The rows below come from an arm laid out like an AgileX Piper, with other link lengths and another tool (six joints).
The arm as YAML. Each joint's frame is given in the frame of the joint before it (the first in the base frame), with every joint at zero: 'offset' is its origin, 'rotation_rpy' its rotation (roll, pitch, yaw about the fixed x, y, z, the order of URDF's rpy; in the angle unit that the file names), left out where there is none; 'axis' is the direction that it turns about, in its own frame. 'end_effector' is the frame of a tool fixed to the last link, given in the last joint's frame.
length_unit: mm
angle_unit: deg
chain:
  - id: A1
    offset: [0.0, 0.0, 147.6]
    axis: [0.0, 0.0, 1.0]
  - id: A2
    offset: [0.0, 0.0, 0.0]
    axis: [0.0, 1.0, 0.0]
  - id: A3
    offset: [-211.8, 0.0, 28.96]
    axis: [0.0, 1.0, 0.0]
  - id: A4
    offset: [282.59, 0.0, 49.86]
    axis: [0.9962, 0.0, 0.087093]
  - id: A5
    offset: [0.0, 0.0, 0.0]
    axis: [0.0, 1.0, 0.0]
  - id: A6
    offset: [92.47, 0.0, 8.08]
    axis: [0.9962, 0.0, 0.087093]
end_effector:
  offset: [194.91, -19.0, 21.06]
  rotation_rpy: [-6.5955, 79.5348, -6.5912]
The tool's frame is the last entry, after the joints.
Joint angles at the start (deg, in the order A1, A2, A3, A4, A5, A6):
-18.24, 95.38, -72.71, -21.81, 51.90, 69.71
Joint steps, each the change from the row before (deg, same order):
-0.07, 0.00, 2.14, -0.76, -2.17, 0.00
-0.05, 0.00, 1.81, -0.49, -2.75, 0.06
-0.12, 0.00, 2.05, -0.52, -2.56, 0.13
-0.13, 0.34, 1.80, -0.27, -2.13, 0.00
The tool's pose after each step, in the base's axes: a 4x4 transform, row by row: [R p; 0 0 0 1], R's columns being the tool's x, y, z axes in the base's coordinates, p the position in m. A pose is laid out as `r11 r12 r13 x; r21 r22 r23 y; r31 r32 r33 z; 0 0 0 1`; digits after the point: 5 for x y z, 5 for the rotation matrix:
-0.16837 0.94639 0.27567 0.36694; 0.83240 0.28631 -0.47448 -0.22488; -0.52797 0.14958 -0.83598 0.02646; 0 0 0 1
-0.17747 0.93903 0.29449 0.36986; 0.82650 0.30466 -0.47337 -0.22454; -0.53423 0.15938 -0.83018 0.01907; 0 0 0 1
-0.18756 0.93325 0.30637 0.36999; 0.82229 0.31979 -0.47072 -0.22382; -0.53727 0.16364 -0.82738 0.00993; 0 0 0 1
-0.19982 0.92933 0.31050 0.36847; 0.82129 0.33168 -0.46419 -0.22212; -0.53438 0.16225 -0.82953 -0.00097; 0 0 0 1

